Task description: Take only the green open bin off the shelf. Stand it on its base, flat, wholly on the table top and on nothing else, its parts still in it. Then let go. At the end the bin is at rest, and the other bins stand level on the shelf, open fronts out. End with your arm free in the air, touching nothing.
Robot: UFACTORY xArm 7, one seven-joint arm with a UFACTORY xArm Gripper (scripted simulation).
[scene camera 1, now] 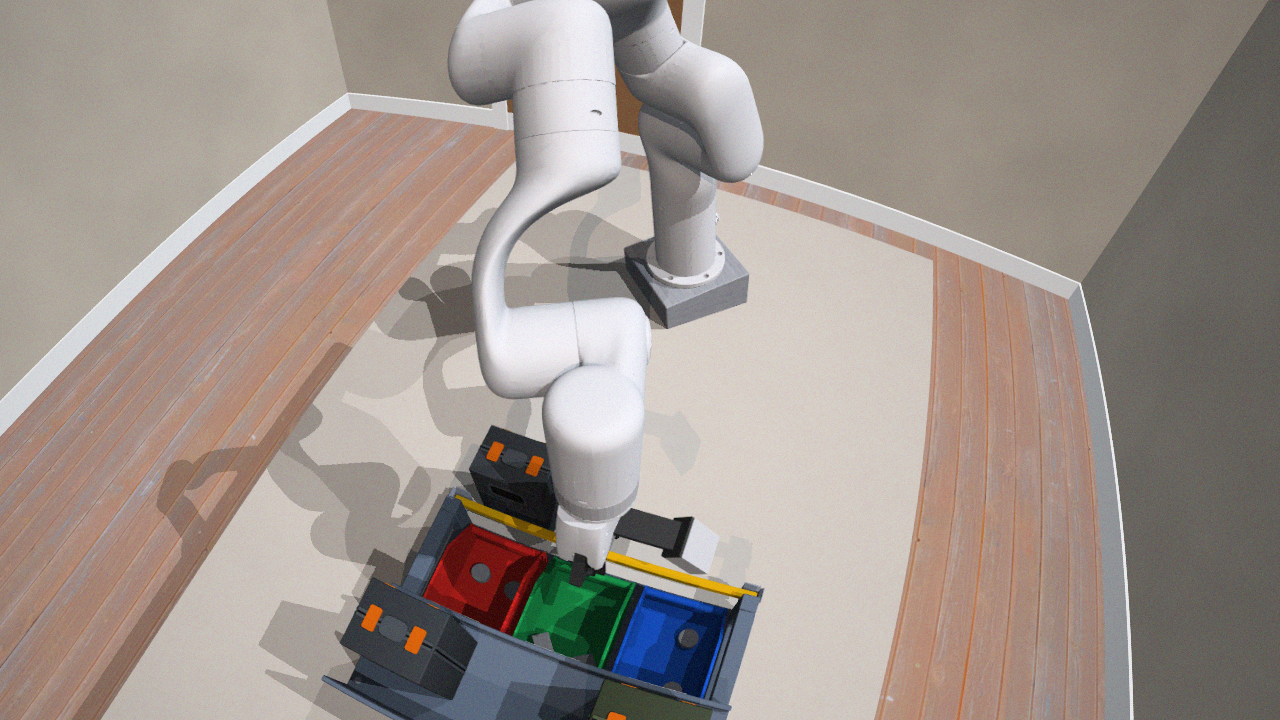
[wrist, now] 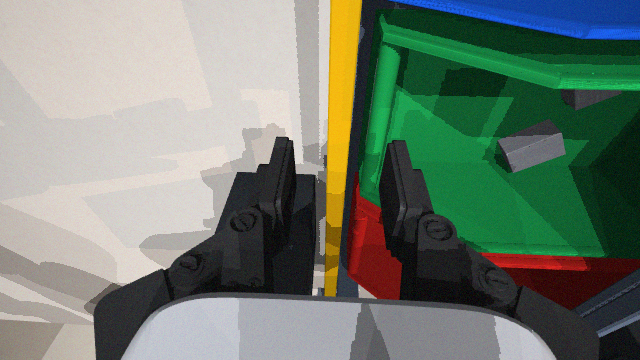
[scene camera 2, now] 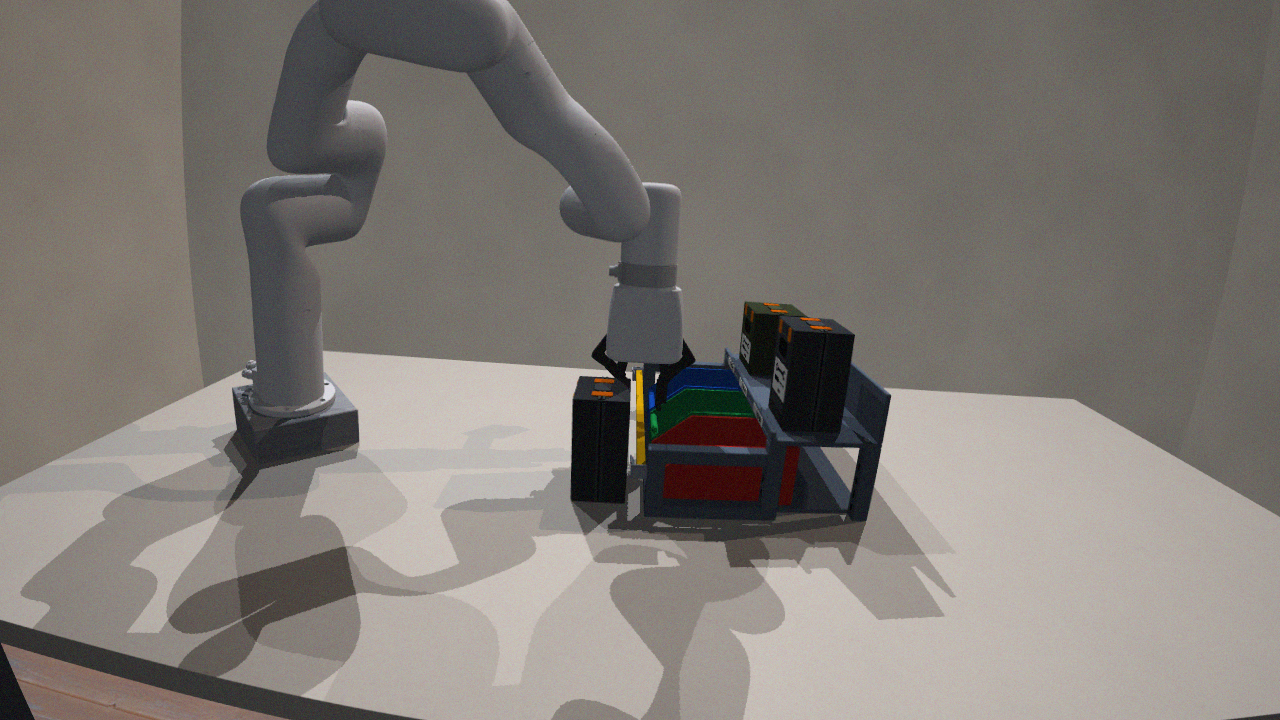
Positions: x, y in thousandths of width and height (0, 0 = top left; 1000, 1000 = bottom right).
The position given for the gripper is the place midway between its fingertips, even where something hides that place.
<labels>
gripper: scene camera 1 468, 766; wrist 529, 451; scene camera 2 500, 566
green bin: scene camera 1 453, 863; wrist 693, 232; scene camera 2 546, 559
</labels>
